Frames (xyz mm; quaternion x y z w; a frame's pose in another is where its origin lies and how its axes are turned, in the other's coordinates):
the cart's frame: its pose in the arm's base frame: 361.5 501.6 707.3 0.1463 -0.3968 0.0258 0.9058
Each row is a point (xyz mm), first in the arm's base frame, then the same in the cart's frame.
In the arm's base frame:
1: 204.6 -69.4 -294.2
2: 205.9 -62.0 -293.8
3: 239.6 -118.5 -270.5
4: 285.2 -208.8 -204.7
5: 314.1 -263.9 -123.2
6: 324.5 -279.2 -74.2
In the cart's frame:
1: -795.2 -765.2 -368.6
2: -794.5 -758.2 -371.4
3: -750.6 -812.0 -364.3
4: -665.4 -889.7 -328.7
5: -582.6 -927.1 -281.1
6: -538.8 -931.4 -252.7

